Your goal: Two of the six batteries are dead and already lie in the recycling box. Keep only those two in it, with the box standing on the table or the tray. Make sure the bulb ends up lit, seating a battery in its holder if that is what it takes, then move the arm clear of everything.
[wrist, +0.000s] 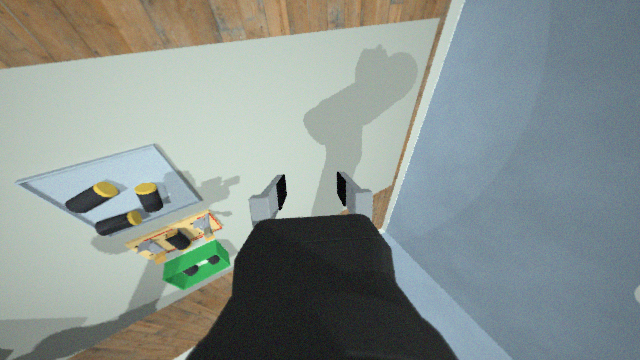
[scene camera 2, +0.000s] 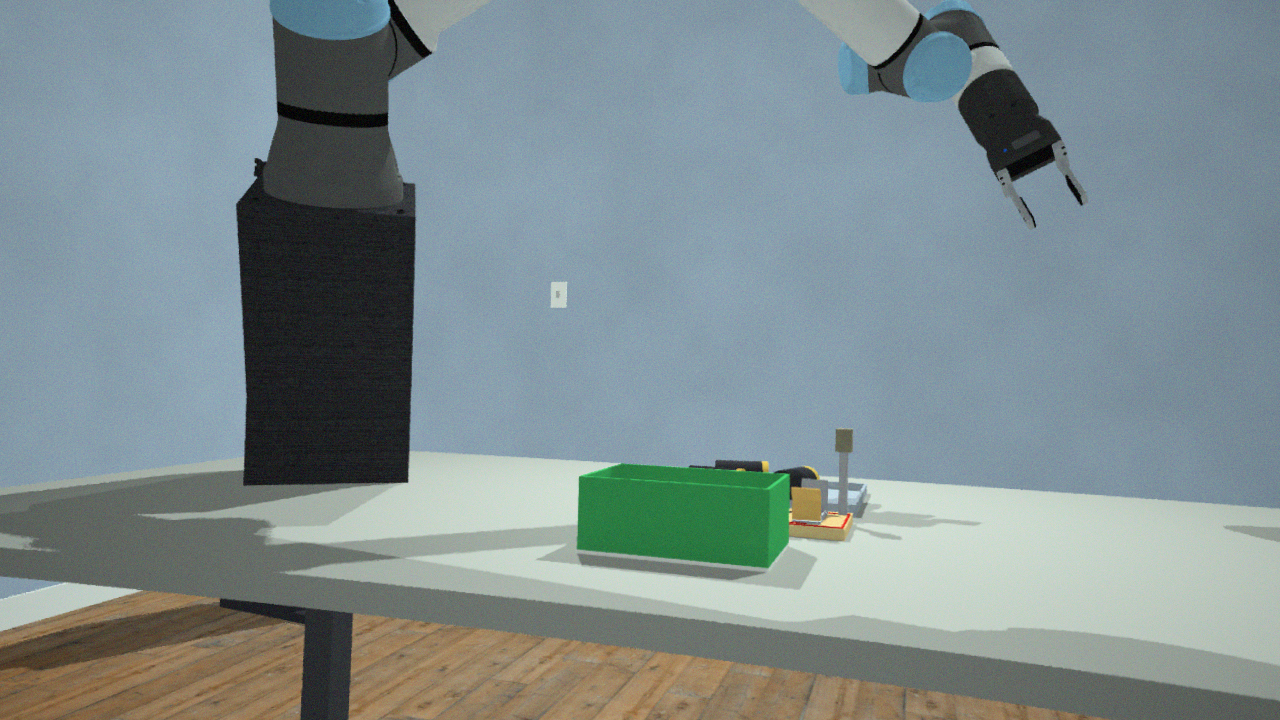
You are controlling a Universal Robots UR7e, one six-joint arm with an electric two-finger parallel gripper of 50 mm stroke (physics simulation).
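Pixels of known places: gripper, fingertip midpoint: (wrist: 311, 183) (scene camera 2: 1057, 211); arm's base, origin of the base link: (scene camera 2: 335, 192).
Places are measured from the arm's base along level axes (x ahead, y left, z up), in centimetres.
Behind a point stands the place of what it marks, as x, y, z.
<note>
My gripper (scene camera 2: 1058, 214) {74.8, 39.9, -0.2} (wrist: 311, 183) {74.8, 39.9, -0.2} is open and empty, high above the table and away from the objects. The green box (scene camera 2: 680, 519) {52.2, -14.3, -31.0} (wrist: 186, 260) {48.5, -4.8, -31.1} stands on the table, with two dark batteries inside, one (wrist: 190, 270) {47.8, -10.1, -30.7} at the left and one (wrist: 214, 259) {54.9, -9.5, -30.8} at the right in the wrist view. Beside it, the holder board (scene camera 2: 823, 531) {58.8, 1.4, -33.6} (wrist: 187, 227) {52.6, 6.7, -33.3} carries a black battery (wrist: 178, 240) {50.5, 6.3, -29.9} between its end pieces. Three black-and-yellow batteries (wrist: 91, 196) {43.4, 25.0, -30.7} (wrist: 149, 197) {50.7, 21.8, -30.6} (wrist: 119, 223) {43.4, 16.7, -30.9} are on the tray (scene camera 2: 850, 494) {54.5, 28.3, -34.0} (wrist: 120, 165) {48.6, 28.8, -34.0}. I cannot make out the bulb or whether it is lit.
A thin post with a square top (scene camera 2: 844, 440) {58.6, 8.8, -26.2} rises near the board. The black robot pedestal (scene camera 2: 326, 349) {1.0, -1.7, -18.5} stands at the left in the scene view. A blue-grey wall (scene camera 2: 626, 179) (wrist: 550, 150) is behind the table. Arm shadows fall on the table.
</note>
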